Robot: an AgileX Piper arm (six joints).
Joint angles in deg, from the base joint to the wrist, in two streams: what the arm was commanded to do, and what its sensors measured. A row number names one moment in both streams.
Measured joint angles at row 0: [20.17, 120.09, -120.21, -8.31, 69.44, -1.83]
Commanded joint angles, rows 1 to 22: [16.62, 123.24, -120.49, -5.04, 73.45, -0.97]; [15.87, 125.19, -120.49, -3.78, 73.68, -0.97]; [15.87, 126.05, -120.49, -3.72, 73.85, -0.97]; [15.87, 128.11, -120.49, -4.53, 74.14, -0.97]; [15.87, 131.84, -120.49, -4.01, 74.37, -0.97]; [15.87, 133.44, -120.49, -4.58, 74.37, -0.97]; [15.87, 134.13, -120.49, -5.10, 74.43, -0.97]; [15.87, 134.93, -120.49, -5.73, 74.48, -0.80]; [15.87, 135.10, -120.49, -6.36, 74.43, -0.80]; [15.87, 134.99, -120.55, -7.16, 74.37, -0.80]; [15.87, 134.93, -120.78, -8.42, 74.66, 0.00]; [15.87, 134.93, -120.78, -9.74, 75.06, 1.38]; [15.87, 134.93, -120.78, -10.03, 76.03, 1.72]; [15.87, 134.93, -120.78, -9.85, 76.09, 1.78]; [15.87, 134.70, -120.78, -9.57, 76.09, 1.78]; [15.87, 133.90, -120.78, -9.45, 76.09, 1.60]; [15.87, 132.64, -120.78, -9.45, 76.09, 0.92]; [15.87, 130.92, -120.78, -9.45, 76.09, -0.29]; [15.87, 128.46, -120.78, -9.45, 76.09, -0.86]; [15.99, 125.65, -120.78, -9.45, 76.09, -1.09]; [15.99, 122.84, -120.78, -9.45, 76.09, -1.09]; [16.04, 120.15, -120.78, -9.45, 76.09, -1.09]
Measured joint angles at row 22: [15.99, 124.33, -120.49, -9.28, 69.96, -0.57]
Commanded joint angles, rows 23 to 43: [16.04, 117.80, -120.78, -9.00, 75.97, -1.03]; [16.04, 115.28, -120.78, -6.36, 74.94, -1.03]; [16.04, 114.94, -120.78, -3.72, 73.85, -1.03]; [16.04, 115.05, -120.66, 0.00, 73.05, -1.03]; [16.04, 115.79, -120.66, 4.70, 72.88, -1.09]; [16.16, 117.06, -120.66, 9.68, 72.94, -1.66]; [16.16, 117.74, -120.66, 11.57, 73.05, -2.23]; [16.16, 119.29, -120.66, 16.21, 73.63, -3.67]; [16.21, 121.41, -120.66, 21.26, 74.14, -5.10]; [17.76, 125.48, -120.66, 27.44, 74.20, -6.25]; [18.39, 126.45, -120.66, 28.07, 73.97, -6.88]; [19.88, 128.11, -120.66, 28.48, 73.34, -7.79]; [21.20, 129.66, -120.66, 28.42, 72.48, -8.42]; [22.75, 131.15, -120.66, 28.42, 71.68, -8.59]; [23.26, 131.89, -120.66, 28.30, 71.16, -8.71]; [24.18, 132.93, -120.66, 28.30, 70.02, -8.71]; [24.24, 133.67, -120.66, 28.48, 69.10, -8.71]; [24.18, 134.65, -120.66, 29.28, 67.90, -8.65]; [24.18, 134.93, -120.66, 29.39, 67.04, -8.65]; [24.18, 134.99, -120.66, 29.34, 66.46, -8.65]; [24.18, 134.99, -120.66, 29.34, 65.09, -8.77]
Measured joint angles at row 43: [24.29, 134.82, -120.72, 28.42, 66.41, -8.14]
